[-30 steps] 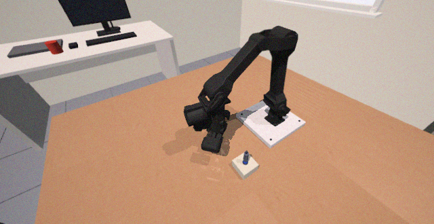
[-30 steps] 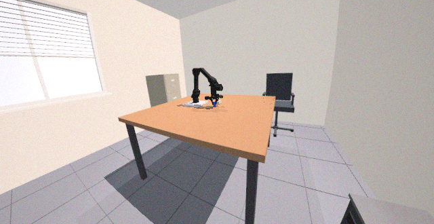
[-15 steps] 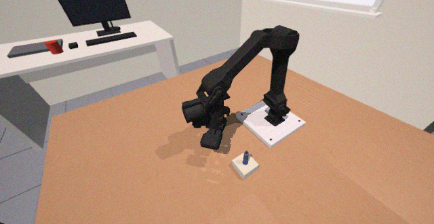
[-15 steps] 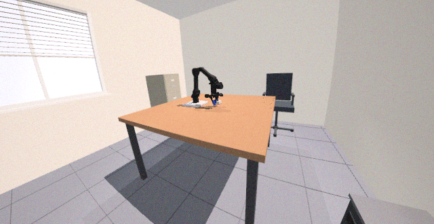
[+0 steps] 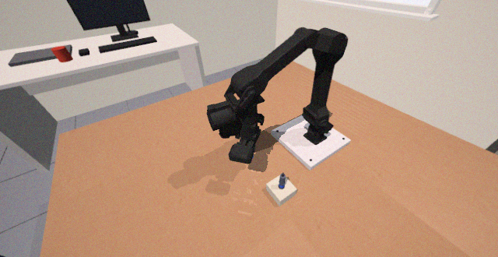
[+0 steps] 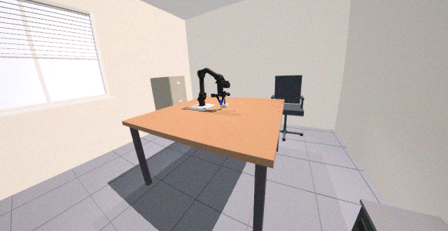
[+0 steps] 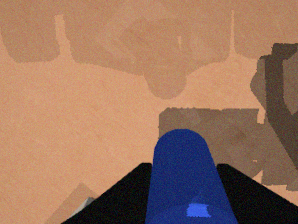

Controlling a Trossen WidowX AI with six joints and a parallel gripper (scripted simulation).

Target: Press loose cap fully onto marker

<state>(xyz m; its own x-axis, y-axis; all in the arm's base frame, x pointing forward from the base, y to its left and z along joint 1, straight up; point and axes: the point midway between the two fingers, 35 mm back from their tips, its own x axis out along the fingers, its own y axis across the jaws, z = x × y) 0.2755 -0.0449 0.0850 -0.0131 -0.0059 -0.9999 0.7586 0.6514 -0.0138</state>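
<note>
Right now my gripper tip is 20 mm past the holder block, 130 mm to the right of it and 60 mm above it. Also, from my gripper tip: blue cap (10 mm above).
</note>
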